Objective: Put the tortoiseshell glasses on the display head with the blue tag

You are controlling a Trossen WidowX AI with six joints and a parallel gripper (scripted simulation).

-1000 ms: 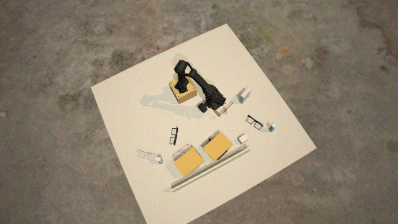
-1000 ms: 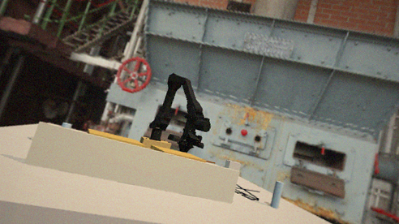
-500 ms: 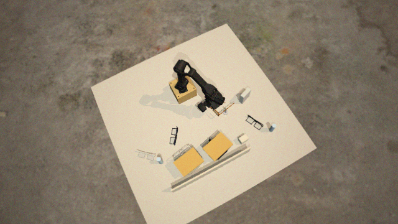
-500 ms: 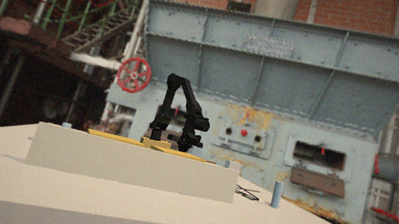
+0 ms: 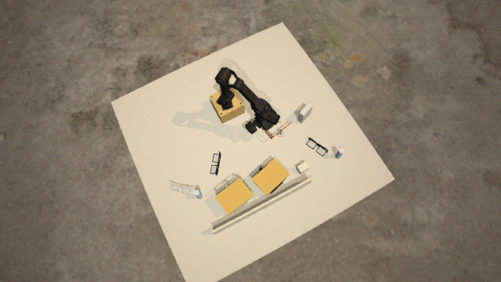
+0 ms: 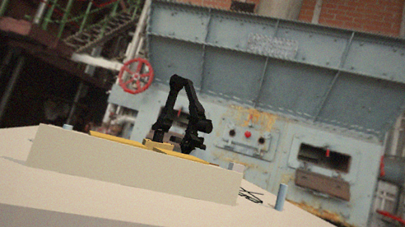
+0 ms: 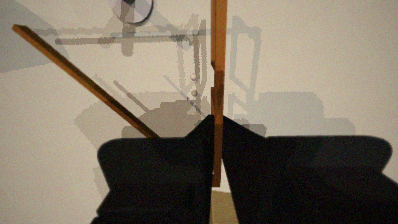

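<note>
Now: the grey peg 10 cm to the left of my gripper tip, 6 cm ahead of it and 4 cm below it. Round my gripper tip: cream block (30 cm ahead, 15 cm to the left, 3 cm below); then low cream wall (45 cm ahead, 13 cm to the right, 1 cm below); then display head (34 cm ahead, 27 cm to the right).
</note>
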